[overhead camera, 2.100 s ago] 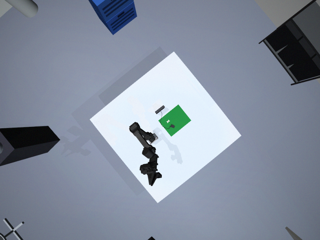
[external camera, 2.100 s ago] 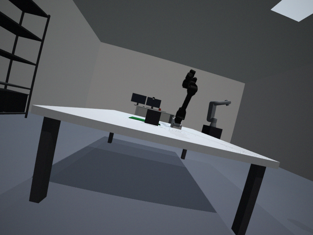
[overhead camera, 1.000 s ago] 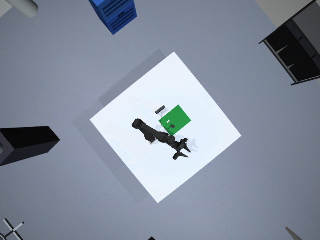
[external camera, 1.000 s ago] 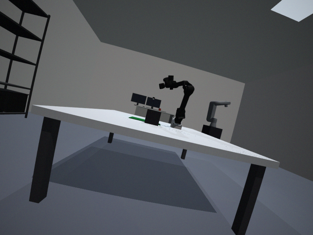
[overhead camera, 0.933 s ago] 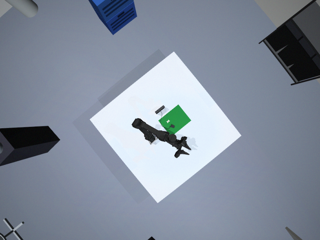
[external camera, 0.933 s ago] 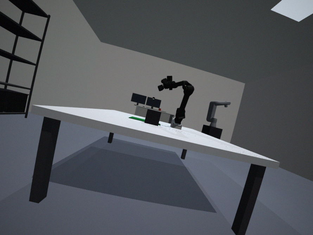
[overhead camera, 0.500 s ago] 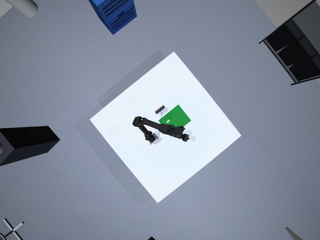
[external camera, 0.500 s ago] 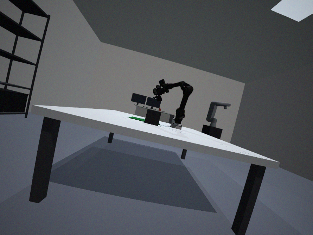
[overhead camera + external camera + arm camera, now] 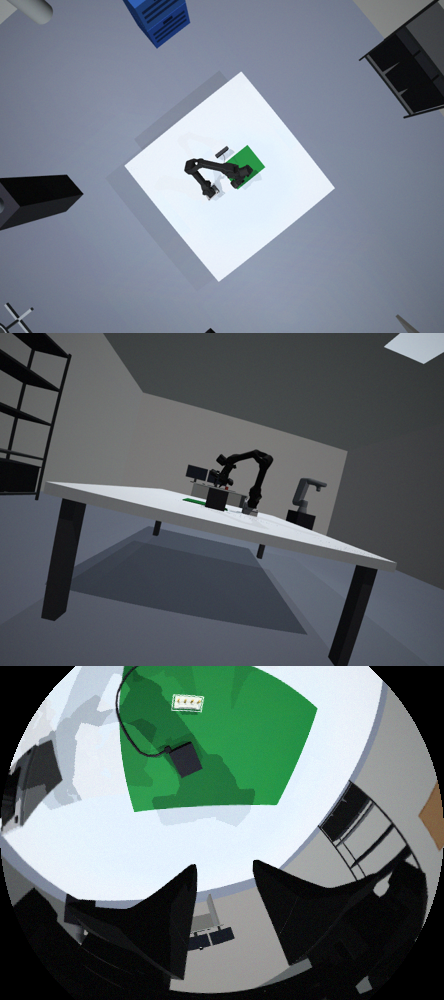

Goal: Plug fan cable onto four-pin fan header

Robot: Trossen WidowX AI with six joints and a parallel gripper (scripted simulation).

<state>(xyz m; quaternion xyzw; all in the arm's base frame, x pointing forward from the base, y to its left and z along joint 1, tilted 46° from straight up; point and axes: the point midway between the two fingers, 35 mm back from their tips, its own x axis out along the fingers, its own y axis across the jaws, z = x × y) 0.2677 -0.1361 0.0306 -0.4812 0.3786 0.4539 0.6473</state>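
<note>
The black plug lies 14 cm below my gripper tip, 4 cm to the left of it and 1 cm behind it. Round my gripper tip: fan 27 cm to the left, 9 cm below; then green board 16 cm below, 7 cm to the left, 5 cm ahead; then white four-pin header 15 cm below, 11 cm to the left, 1 cm behind.
</note>
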